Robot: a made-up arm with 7 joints. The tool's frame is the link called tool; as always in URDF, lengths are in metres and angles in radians.
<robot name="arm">
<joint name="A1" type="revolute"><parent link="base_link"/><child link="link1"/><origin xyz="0.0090 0.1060 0.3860" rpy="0.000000 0.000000 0.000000"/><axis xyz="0 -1 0"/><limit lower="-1.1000" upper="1.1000"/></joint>
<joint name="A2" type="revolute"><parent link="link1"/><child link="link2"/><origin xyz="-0.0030 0.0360 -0.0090" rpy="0.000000 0.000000 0.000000"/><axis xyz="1 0 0"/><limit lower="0.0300" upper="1.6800"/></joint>
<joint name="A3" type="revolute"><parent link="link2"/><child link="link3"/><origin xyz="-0.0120 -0.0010 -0.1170" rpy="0.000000 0.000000 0.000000"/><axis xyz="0 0 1"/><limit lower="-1.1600" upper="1.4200"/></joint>
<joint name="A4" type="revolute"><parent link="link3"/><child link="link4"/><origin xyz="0.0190 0.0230 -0.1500" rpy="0.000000 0.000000 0.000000"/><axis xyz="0 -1 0"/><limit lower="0.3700" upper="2.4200"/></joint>
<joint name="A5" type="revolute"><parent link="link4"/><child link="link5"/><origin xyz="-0.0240 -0.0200 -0.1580" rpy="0.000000 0.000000 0.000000"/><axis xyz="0 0 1"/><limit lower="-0.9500" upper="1.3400"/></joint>
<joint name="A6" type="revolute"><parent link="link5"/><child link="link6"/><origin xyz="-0.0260 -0.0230 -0.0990" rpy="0.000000 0.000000 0.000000"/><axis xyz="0 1 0"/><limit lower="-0.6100" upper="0.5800"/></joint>
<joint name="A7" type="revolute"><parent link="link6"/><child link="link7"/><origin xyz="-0.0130 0.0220 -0.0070" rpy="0.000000 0.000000 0.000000"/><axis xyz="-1 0 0"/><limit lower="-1.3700" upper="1.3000"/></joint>
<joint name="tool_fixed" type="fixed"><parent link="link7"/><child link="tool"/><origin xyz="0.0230 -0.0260 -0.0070" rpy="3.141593 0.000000 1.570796"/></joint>
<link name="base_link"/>
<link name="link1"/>
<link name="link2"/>
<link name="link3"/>
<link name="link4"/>
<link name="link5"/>
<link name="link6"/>
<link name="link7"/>
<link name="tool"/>
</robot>
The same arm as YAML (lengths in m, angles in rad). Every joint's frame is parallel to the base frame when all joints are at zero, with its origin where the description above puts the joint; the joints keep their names.
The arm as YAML. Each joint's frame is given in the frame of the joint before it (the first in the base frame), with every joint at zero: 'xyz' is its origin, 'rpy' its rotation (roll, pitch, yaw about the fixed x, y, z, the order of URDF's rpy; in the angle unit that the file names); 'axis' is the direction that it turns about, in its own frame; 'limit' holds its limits. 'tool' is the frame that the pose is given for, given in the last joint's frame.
units:
  length: m
  angle: rad
joints:
  - name: A1
    type: revolute
    origin:
      xyz: [0.009, 0.106, 0.386]
      rpy: [0.0, 0.0, 0.0]
    axis: [0.0, -1.0, 0.0]
    limit:
      lower: -1.1
      upper: 1.1
  - name: A2
    type: revolute
    origin:
      xyz: [-0.003, 0.036, -0.009]
      rpy: [0.0, 0.0, 0.0]
    axis: [1.0, 0.0, 0.0]
    limit:
      lower: 0.03
      upper: 1.68
  - name: A3
    type: revolute
    origin:
      xyz: [-0.012, -0.001, -0.117]
      rpy: [0.0, 0.0, 0.0]
    axis: [0.0, 0.0, 1.0]
    limit:
      lower: -1.16
      upper: 1.42
  - name: A4
    type: revolute
    origin:
      xyz: [0.019, 0.023, -0.15]
      rpy: [0.0, 0.0, 0.0]
    axis: [0.0, -1.0, 0.0]
    limit:
      lower: 0.37
      upper: 2.42
  - name: A5
    type: revolute
    origin:
      xyz: [-0.024, -0.02, -0.158]
      rpy: [0.0, 0.0, 0.0]
    axis: [0.0, 0.0, 1.0]
    limit:
      lower: -0.95
      upper: 1.34
  - name: A6
    type: revolute
    origin:
      xyz: [-0.026, -0.023, -0.099]
      rpy: [0.0, 0.0, 0.0]
    axis: [0.0, 1.0, 0.0]
    limit:
      lower: -0.61
      upper: 0.58
  - name: A7
    type: revolute
    origin:
      xyz: [-0.013, 0.022, -0.007]
      rpy: [0.0, 0.0, 0.0]
    axis: [-1.0, 0.0, 0.0]
    limit:
      lower: -1.37
      upper: 1.3
tool:
  origin:
    xyz: [0.023, -0.026, -0.007]
    rpy: [-3.1416, 0.0, 1.5708]

